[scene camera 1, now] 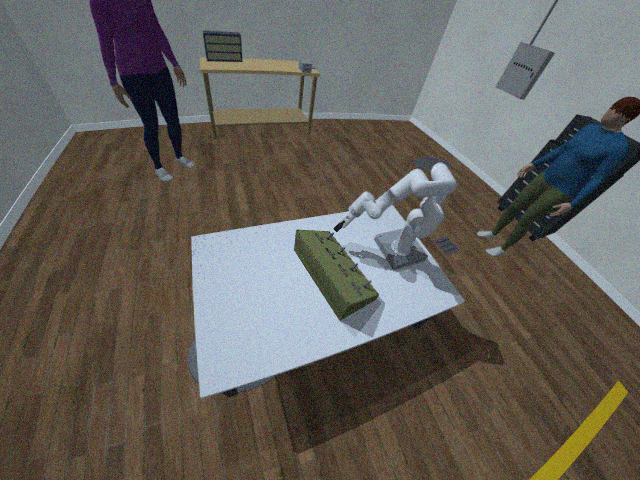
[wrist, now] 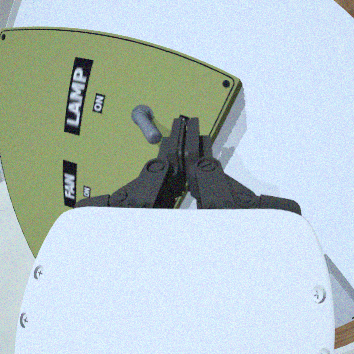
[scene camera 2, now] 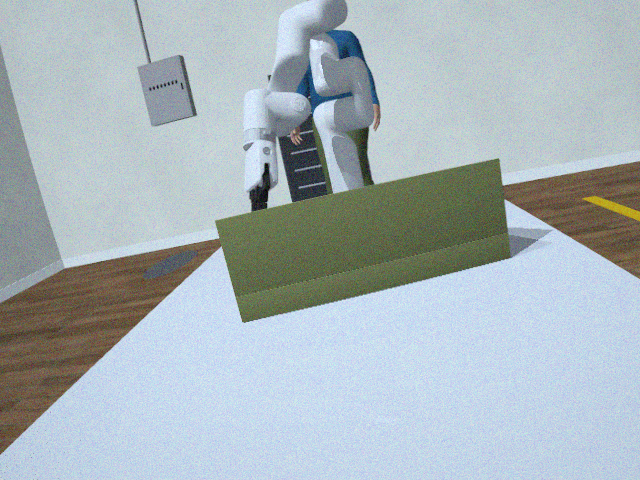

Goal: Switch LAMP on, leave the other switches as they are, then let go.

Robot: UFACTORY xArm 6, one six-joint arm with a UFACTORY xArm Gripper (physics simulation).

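Places are measured from the arm's base along level axes (x ahead, y left, z up), in centimetres.
Pixels of known places: gripper, fingertip midpoint: [scene camera 1: 335, 230] [wrist: 187, 135]; arm's base, link origin: [scene camera 1: 400, 248].
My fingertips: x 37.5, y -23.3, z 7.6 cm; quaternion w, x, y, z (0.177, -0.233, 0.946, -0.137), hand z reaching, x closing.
Note:
For each thing: its top centre in the pictures, then the offset to it from my fingertips. "*": a spot on its surface instead. Level surfaces: height alone.
- LAMP label, top centre: [wrist: 71, 97] dx +12.2, dy +2.2, dz +0.3 cm
- mark, surface spot: [wrist: 99, 103] * dx +9.7, dy +2.1, dz -1.4 cm
- grey lever, top centre: [wrist: 134, 129] dx +4.0, dy +1.7, dz +0.2 cm
- FAN label, top centre: [wrist: 66, 187] dx +11.4, dy +14.2, dz +0.3 cm
- table, surface height: dz -12.9 cm
A green switch box [scene camera 1: 317, 268] [scene camera 2: 367, 232] [wrist: 40, 90] stands on the white table. In the wrist view, the LAMP label [wrist: 78, 96] and its ON mark [wrist: 99, 103] lie left of a grey lever [wrist: 148, 124]. This lever leans away from the ON mark, toward the fingers. My gripper [scene camera 1: 336, 228] [scene camera 2: 258, 207] [wrist: 187, 135] is shut with nothing between its fingers. Its tips are just right of the LAMP lever, on the side away from ON; contact cannot be told. The fingers cover the OFF mark's place. The FAN label [wrist: 70, 183] shows below LAMP; its lever is hidden.
More levers [scene camera 1: 342, 250] [scene camera 1: 355, 266] [scene camera 1: 367, 284] stand along the box in scene camera 1. The arm's base stands on the table [scene camera 1: 242, 310] [scene camera 2: 330, 387] behind the box. A person in blue [scene camera 1: 584, 160] stands beyond the arm, and one in purple [scene camera 1: 135, 43] stands at the back left.

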